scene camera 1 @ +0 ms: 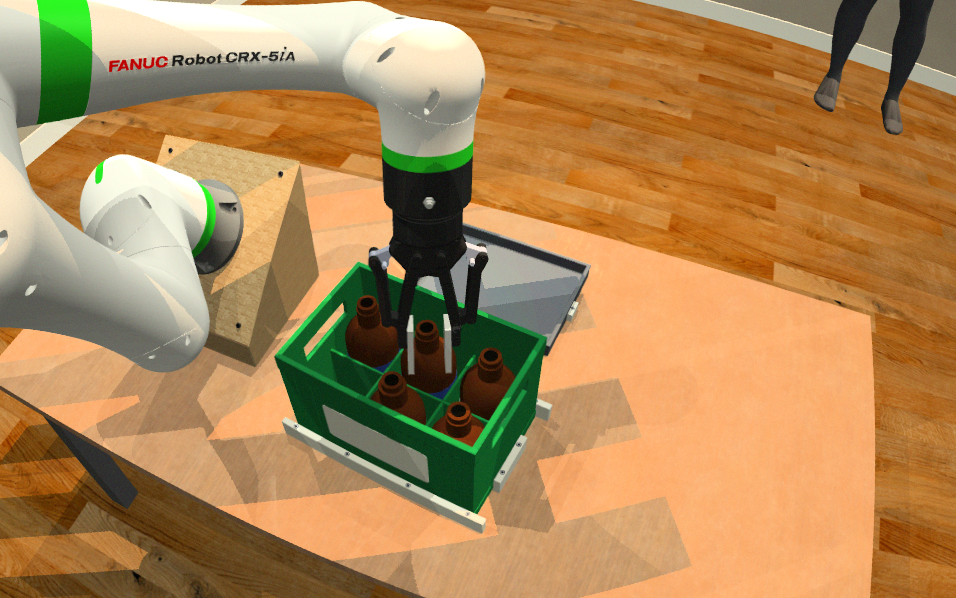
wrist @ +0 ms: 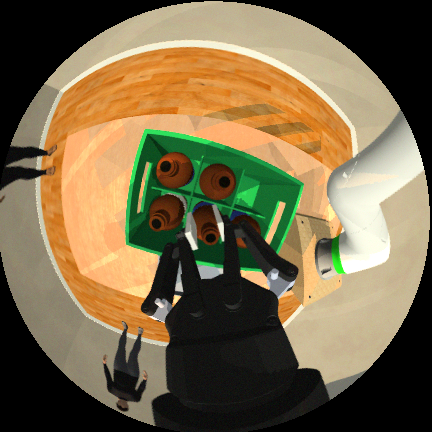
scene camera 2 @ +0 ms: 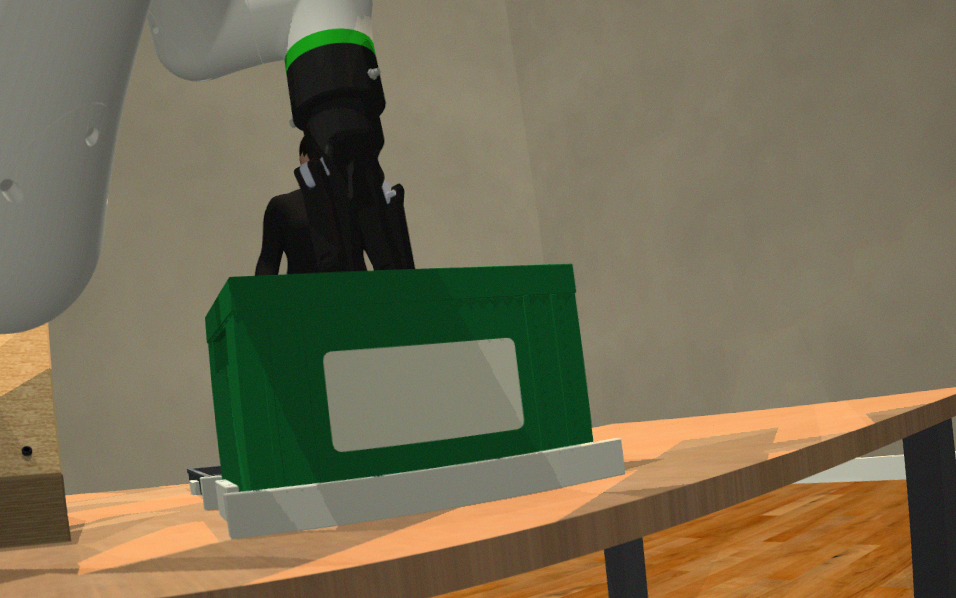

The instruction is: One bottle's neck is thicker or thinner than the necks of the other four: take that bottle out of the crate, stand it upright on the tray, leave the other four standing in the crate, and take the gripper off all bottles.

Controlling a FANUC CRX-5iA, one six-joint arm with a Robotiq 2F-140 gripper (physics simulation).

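Note:
A green crate holds several brown bottles upright in its cells. My gripper reaches down into the crate and is shut on the neck of the bottle in the middle back cell. Other bottles stand at the back left, the back right and in the front row. A grey tray lies just behind the crate. In scene camera 2 the crate wall hides the bottles and my fingertips.
White rails frame the crate's base. The robot's wooden pedestal stands to the left. One corner cell of the crate holds no bottle. The table edge runs close in front of the crate.

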